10 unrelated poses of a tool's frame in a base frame.
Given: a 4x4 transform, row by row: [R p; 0 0 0 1], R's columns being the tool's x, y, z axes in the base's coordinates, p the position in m. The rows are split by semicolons.
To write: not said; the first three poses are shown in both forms.
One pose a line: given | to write
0.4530, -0.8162, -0.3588, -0.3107; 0.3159, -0.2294, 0.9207, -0.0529; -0.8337, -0.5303, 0.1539, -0.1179; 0, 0, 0, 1 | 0.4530, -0.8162, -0.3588, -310.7; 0.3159, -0.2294, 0.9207, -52.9; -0.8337, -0.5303, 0.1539, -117.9; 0, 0, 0, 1
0.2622, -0.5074, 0.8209, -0.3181; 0.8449, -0.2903, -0.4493, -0.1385; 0.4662, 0.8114, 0.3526, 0.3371; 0, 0, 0, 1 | 0.2622, -0.5074, 0.8209, -318.1; 0.8449, -0.2903, -0.4493, -138.5; 0.4662, 0.8114, 0.3526, 337.1; 0, 0, 0, 1
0.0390, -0.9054, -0.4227, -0.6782; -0.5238, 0.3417, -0.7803, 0.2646; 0.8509, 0.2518, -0.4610, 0.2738; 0, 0, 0, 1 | 0.0390, -0.9054, -0.4227, -678.2; -0.5238, 0.3417, -0.7803, 264.6; 0.8509, 0.2518, -0.4610, 273.8; 0, 0, 0, 1
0.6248, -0.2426, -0.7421, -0.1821; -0.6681, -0.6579, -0.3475, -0.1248; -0.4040, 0.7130, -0.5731, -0.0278; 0, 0, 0, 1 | 0.6248, -0.2426, -0.7421, -182.1; -0.6681, -0.6579, -0.3475, -124.8; -0.4040, 0.7130, -0.5731, -27.8; 0, 0, 0, 1
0.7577, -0.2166, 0.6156, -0.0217; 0.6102, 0.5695, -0.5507, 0.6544; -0.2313, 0.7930, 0.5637, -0.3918; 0, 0, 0, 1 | 0.7577, -0.2166, 0.6156, -21.7; 0.6102, 0.5695, -0.5507, 654.4; -0.2313, 0.7930, 0.5637, -391.8; 0, 0, 0, 1
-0.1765, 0.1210, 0.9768, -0.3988; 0.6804, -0.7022, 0.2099, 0.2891; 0.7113, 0.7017, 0.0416, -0.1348; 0, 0, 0, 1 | -0.1765, 0.1210, 0.9768, -398.8; 0.6804, -0.7022, 0.2099, 289.1; 0.7113, 0.7017, 0.0416, -134.8; 0, 0, 0, 1
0.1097, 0.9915, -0.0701, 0.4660; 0.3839, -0.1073, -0.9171, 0.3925; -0.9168, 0.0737, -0.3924, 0.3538; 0, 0, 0, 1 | 0.1097, 0.9915, -0.0701, 466.0; 0.3839, -0.1073, -0.9171, 392.5; -0.9168, 0.0737, -0.3924, 353.8; 0, 0, 0, 1
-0.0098, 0.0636, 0.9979, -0.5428; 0.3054, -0.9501, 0.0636, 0.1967; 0.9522, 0.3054, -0.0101, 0.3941; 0, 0, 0, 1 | -0.0098, 0.0636, 0.9979, -542.8; 0.3054, -0.9501, 0.0636, 196.7; 0.9522, 0.3054, -0.0101, 394.1; 0, 0, 0, 1
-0.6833, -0.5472, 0.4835, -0.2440; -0.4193, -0.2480, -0.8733, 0.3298; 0.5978, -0.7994, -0.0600, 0.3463; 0, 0, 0, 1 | -0.6833, -0.5472, 0.4835, -244.0; -0.4193, -0.2480, -0.8733, 329.8; 0.5978, -0.7994, -0.0600, 346.3; 0, 0, 0, 1
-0.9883, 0.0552, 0.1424, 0.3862; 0.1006, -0.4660, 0.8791, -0.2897; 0.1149, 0.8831, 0.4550, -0.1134; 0, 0, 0, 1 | -0.9883, 0.0552, 0.1424, 386.2; 0.1006, -0.4660, 0.8791, -289.7; 0.1149, 0.8831, 0.4550, -113.4; 0, 0, 0, 1
